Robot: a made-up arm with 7 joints. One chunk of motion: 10 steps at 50 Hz.
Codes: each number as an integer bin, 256 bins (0 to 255) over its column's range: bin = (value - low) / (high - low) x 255, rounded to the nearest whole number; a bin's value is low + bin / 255 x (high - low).
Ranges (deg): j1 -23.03..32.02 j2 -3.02..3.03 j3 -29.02..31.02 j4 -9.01..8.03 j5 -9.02..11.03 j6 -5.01..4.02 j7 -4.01..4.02
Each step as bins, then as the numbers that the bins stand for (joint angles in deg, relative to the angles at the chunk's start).
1 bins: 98 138 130 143 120 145 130
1 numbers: -1.87 0.25 1.59 0.55 0.42 0.12 0.08
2 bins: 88 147 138 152 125 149 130
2 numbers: -4.03 0.47 3.47 1.15 0.81 0.27 0.08
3 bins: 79 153 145 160 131 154 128
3 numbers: -5.98 0.61 5.12 1.68 1.28 0.44 0.02
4 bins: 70 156 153 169 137 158 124
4 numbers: -7.92 0.68 7.00 2.28 1.75 0.59 -0.11
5 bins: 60 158 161 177 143 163 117
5 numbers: -10.08 0.73 8.89 2.82 2.22 0.76 -0.33
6 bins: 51 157 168 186 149 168 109
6 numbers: -12.02 0.70 10.54 3.42 2.70 0.94 -0.58
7 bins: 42 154 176 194 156 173 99
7 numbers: -13.96 0.63 12.42 3.95 3.25 1.12 -0.89
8 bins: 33 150 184 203 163 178 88
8 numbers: -15.91 0.54 14.30 4.56 3.80 1.29 -1.24
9 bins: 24 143 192 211 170 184 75
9 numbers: -17.85 0.37 16.19 5.09 4.35 1.51 -1.65
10 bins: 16 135 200 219 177 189 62
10 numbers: -19.58 0.18 18.07 5.62 4.90 1.68 -2.06
